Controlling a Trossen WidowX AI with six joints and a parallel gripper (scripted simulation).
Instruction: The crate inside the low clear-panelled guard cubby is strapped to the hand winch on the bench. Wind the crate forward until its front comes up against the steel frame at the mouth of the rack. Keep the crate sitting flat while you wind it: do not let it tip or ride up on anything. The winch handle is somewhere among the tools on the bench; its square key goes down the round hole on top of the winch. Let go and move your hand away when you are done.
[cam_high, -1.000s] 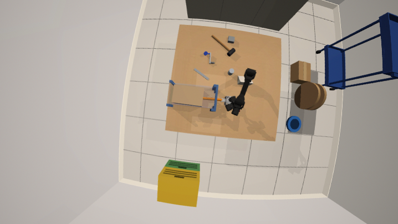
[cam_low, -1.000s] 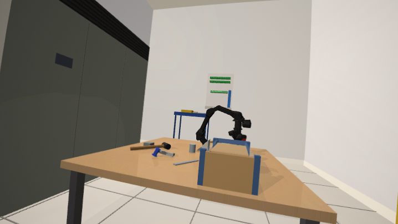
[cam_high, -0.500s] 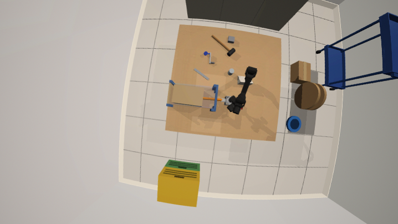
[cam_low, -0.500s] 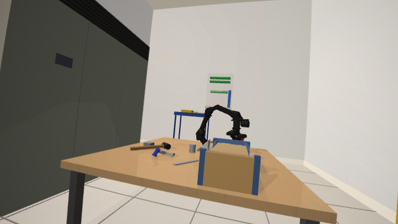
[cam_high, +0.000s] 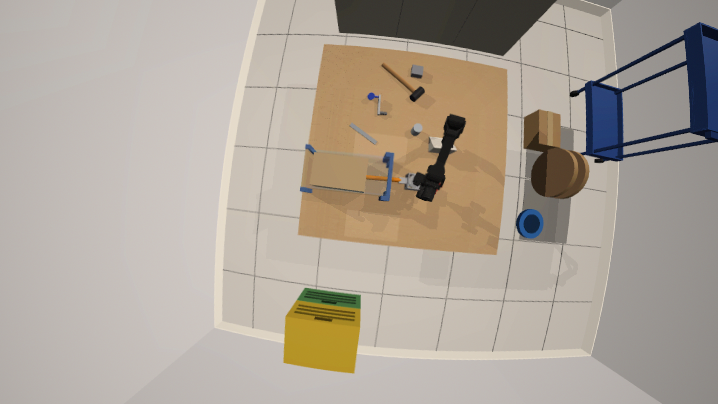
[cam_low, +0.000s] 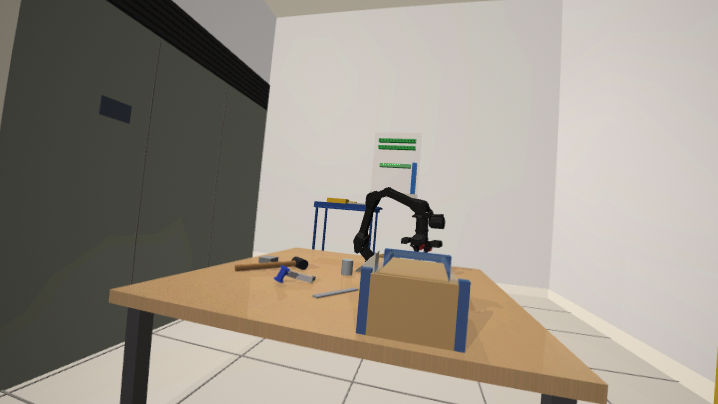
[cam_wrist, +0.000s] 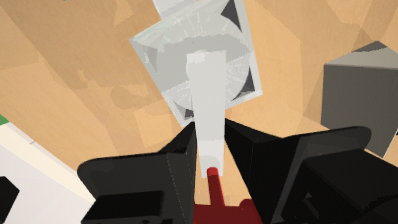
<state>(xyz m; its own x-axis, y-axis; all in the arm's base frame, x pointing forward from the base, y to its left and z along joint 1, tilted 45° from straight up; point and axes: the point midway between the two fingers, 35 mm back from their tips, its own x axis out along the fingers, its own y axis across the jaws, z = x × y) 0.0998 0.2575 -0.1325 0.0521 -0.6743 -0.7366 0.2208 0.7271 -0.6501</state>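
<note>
Right now my gripper tip is 2 cm below the red-knobbed crank handle and 1 cm past it. Also, from my gripper tip: blue steel frame (21 cm ahead, 1 cm above); then red grip (5 cm behind, 5 cm above, 1 cm to the left); then hand winch (7 cm below, 3 cm ahead, 2 cm to the right).
</note>
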